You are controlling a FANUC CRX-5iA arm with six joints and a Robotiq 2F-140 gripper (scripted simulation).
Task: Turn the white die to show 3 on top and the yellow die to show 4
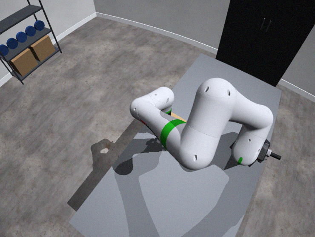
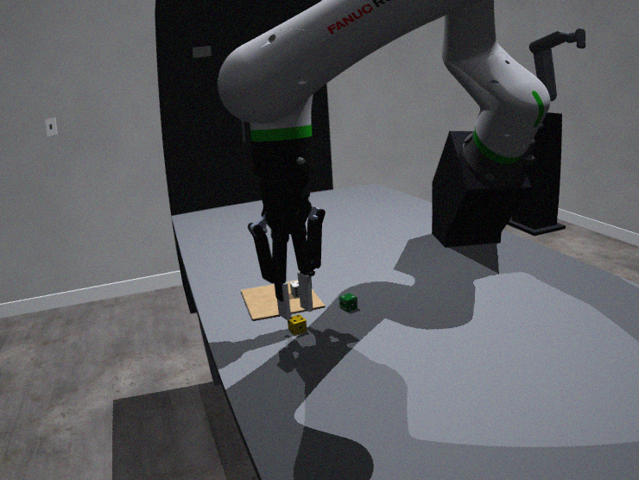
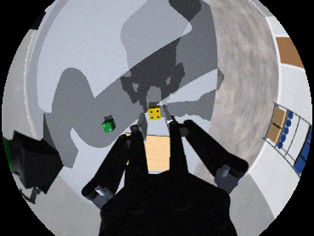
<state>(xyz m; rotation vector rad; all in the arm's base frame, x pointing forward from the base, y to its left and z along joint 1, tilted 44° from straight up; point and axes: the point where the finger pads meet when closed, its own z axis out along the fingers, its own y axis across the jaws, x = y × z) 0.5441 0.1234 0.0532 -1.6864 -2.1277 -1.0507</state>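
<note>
The yellow die is 6 cm below my hand. Round my hand: white die 14 cm to the right, 5 cm below, 4 cm behind; then tan mat 14 cm to the right, 7 cm below; then green die 11 cm behind, 6 cm below, 4 cm to the right.
</note>
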